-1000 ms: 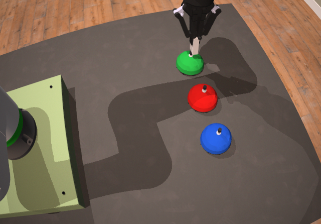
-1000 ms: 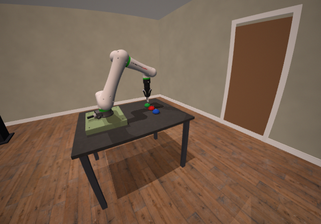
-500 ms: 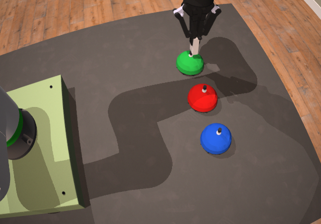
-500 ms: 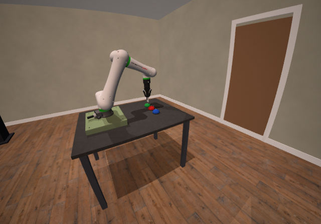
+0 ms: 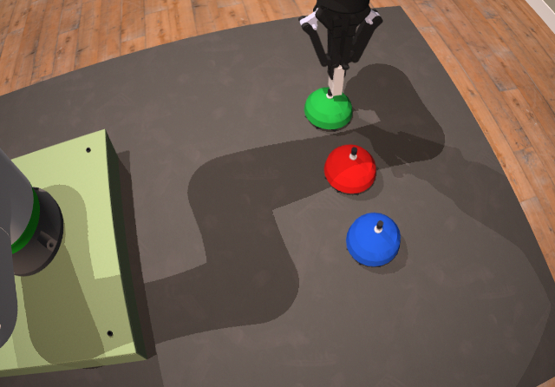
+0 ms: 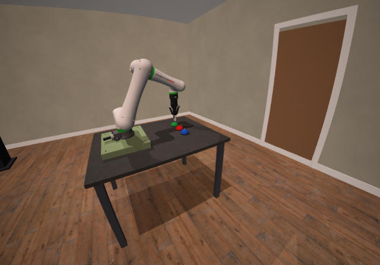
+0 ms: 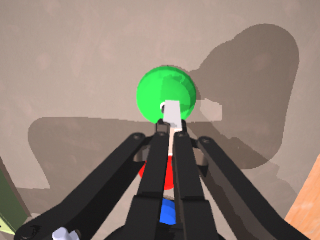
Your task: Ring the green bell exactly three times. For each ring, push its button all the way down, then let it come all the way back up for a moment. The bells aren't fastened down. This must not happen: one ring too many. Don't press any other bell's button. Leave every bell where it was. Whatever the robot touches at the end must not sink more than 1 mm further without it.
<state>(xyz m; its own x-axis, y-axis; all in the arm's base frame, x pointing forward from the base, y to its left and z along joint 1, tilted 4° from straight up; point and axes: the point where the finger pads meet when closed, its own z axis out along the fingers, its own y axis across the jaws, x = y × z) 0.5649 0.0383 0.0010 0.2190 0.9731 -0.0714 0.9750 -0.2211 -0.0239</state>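
The green bell is 60 mm below my hand and 10 mm behind it. Also, from my hand: red bell 120 mm to the right, 50 mm below, 40 mm behind; then blue bell 250 mm to the right, 60 mm behind, 50 mm below.
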